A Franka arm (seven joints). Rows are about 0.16 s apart.
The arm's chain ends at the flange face. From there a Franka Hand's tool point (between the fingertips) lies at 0.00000 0.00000 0.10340 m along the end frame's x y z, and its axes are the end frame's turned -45 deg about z.
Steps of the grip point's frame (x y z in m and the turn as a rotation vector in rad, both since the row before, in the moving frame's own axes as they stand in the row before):
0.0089, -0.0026, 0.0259, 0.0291, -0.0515, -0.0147
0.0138, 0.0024, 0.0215, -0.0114, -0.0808, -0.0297
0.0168, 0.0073, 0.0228, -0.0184, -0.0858, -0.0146
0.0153, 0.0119, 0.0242, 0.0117, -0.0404, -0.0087
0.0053, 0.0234, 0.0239, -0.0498, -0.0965, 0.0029
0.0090, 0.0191, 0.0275, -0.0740, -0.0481, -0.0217
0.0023, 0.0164, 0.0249, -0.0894, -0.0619, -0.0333
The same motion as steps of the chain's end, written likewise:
0.0103, -0.0098, 0.0261, -0.0158, -0.0570, -0.0147
0.0164, -0.0149, 0.0218, -0.0652, -0.0491, -0.0297
0.0219, -0.0144, 0.0232, -0.0737, -0.0477, -0.0146
0.0230, -0.0045, 0.0243, -0.0203, -0.0368, -0.0087
0.0237, 0.0021, 0.0245, -0.1034, -0.0330, 0.0029
0.0179, -0.0018, 0.0279, -0.0863, 0.0183, -0.0217
0.0110, -0.0010, 0.0255, -0.1070, 0.0194, -0.0333

